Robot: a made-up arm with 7 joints.
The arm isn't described. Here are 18 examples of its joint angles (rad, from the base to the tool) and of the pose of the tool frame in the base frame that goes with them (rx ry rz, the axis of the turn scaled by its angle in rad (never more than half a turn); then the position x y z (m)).
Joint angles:
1: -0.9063 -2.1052 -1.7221 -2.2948 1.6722 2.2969 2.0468
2: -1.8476 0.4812 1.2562 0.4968 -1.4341 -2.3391 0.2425
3: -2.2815 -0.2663 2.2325 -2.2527 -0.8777 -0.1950 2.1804
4: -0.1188 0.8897 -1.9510 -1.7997 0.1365 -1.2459 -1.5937
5: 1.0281 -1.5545 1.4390 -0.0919 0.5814 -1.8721 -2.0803
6: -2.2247 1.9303 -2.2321 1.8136 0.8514 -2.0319 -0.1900
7: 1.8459 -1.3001 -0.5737 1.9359 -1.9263 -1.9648 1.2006
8: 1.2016 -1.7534 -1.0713 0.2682 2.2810 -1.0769 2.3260
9: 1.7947 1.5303 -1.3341 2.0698 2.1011 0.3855 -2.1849
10: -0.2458 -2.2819 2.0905 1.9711 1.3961 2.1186 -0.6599
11: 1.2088 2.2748 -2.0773 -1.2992 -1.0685 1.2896 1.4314
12: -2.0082 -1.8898 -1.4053 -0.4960 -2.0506 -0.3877 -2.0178
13: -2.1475 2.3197 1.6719 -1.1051 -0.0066 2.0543 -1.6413
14: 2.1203 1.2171 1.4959 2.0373 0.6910 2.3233 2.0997
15: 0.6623 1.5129 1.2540 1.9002 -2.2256 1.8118 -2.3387
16: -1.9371 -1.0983 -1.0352 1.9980 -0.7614 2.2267 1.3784
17: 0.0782 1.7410 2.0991 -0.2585 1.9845 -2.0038 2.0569
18: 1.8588 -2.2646 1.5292 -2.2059 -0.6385 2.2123 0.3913
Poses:
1: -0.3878 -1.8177 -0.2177 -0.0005 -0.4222 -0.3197
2: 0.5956 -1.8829 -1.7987 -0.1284 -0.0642 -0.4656
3: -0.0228 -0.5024 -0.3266 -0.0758 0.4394 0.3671
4: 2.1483 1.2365 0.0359 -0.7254 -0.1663 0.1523
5: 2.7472 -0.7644 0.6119 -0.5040 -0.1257 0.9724
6: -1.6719 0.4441 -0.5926 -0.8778 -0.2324 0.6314
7: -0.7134 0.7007 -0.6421 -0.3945 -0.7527 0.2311
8: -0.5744 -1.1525 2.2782 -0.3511 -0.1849 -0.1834
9: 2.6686 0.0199 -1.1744 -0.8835 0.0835 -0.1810
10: -1.3349 -0.7256 -2.0470 -0.2061 -0.9351 0.7202
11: -0.6539 1.0864 2.1520 -0.1895 0.0106 0.6139
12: -0.8341 -1.2936 0.1192 -0.4959 0.1222 0.1166
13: -0.5821 -1.4570 -0.4546 -0.4890 0.2750 0.4217
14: 1.3788 1.4916 -0.9252 -0.8838 0.0448 1.3635
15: -1.2488 0.2949 -1.3250 -0.6750 -0.7090 1.1037
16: 2.4202 -0.9961 -1.3712 -0.3175 0.6689 0.8129
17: -1.2690 -0.7890 0.1508 -0.0752 -0.8171 -0.1182
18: -0.6704 -0.6180 -0.4775 -0.0623 0.5050 0.2195
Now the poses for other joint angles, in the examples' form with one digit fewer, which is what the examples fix.
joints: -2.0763 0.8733 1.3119 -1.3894 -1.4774 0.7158 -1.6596
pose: -0.003 -0.229 -0.677 -0.377 0.201 0.253
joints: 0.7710 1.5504 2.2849 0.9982 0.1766 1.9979 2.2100
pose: -0.534 -2.690 -0.191 -0.224 -1.203 0.019
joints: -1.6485 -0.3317 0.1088 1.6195 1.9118 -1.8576 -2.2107
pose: 1.790 -0.854 0.527 -0.680 0.877 -0.148
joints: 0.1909 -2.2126 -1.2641 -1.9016 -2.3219 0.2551 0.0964
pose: 0.328 -0.956 2.748 -0.098 -0.290 0.463
